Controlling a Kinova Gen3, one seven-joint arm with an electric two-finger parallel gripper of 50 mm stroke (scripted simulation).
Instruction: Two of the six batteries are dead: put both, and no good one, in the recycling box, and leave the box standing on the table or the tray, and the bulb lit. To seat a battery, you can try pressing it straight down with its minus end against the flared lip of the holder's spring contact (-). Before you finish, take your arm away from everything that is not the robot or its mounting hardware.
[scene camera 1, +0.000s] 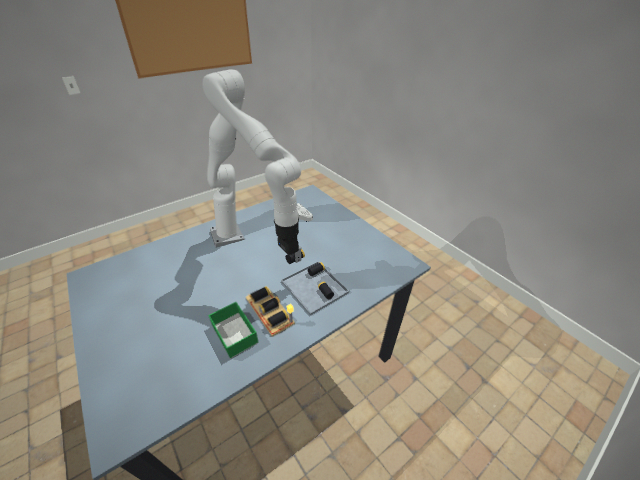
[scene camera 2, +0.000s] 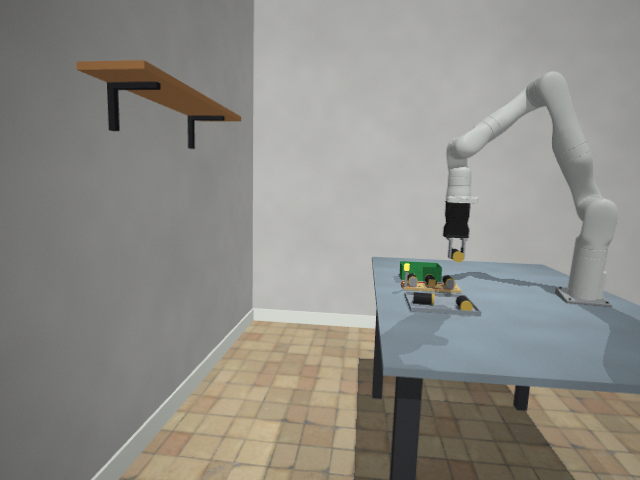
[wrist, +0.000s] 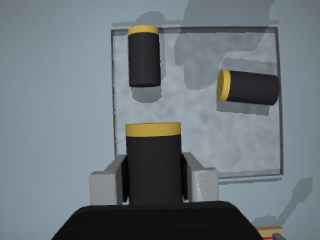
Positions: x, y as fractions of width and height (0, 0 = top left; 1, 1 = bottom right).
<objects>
grey tray: scene camera 1 0.47, 0.60; scene camera 2 0.69, 0.63; wrist 0.76, 0.59
</objects>
